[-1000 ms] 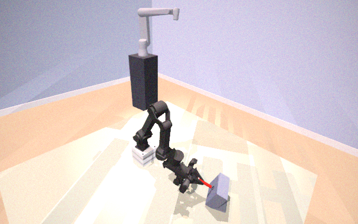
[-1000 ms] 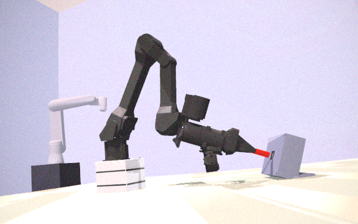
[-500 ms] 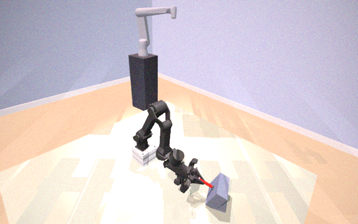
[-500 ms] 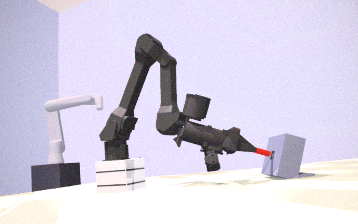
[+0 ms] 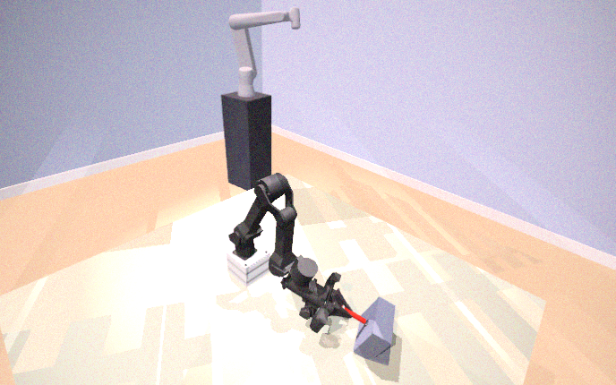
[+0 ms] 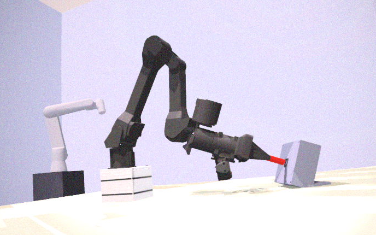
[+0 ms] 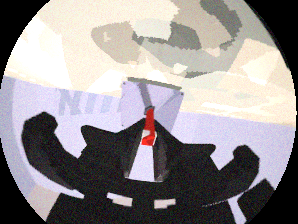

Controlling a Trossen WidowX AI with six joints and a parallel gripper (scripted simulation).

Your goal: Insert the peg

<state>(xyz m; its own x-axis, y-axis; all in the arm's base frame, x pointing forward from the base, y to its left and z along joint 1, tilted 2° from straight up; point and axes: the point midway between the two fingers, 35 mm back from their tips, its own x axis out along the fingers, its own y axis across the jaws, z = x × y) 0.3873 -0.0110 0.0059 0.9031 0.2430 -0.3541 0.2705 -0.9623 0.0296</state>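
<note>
Right now the red peg is 10 mm behind my gripper tip and 10 mm above it. Also, from my gripper tip: grey sloped panel 70 mm ahead, 20 mm to the left, 20 mm below.
</note>
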